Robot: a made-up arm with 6 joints.
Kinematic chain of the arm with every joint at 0, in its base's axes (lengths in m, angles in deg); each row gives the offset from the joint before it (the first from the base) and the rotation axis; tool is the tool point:
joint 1: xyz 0 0 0.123 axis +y
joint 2: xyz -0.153 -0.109 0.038 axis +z
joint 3: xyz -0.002 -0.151 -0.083 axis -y
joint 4: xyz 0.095 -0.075 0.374 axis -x
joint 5: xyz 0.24 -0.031 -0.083 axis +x
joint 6: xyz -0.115 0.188 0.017 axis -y
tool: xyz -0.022 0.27 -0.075
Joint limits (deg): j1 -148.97..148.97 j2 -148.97..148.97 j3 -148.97..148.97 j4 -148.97..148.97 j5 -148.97..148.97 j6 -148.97..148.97
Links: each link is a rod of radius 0.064 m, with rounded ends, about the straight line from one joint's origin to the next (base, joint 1, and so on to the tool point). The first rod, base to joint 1, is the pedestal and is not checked.
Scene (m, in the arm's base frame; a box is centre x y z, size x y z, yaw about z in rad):
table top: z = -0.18
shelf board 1: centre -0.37 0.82 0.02 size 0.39 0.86 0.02 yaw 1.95
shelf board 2: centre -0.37 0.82 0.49 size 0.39 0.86 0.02 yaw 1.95
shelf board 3: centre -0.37 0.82 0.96 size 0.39 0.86 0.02 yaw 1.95
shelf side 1: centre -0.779 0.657 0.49 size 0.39 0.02 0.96 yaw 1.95
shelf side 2: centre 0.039 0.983 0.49 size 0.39 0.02 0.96 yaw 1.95
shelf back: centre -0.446 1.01 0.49 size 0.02 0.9 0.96 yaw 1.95
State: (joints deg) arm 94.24 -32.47 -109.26 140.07 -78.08 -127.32
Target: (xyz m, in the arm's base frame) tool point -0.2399 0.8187 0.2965
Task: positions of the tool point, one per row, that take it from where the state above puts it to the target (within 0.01 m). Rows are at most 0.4 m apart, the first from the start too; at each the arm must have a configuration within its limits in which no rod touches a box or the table.
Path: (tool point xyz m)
1: -0.4893 -0.8645 0.0173
2: -0.6010 -0.6677 -0.0455
3: -0.6978 -0.4199 0.0019
4: -0.7169 -0.1545 0.1329
5: -0.6052 0.1835 0.1106
6: -0.3850 0.4187 0.1776
7: -0.1177 0.5123 0.2965
8: -0.1597 0.6863 0.2305
9: -0.1818 0.8038 0.2116
10: -0.2070 0.8511 0.2404
11: -0.2399 0.8187 0.2966

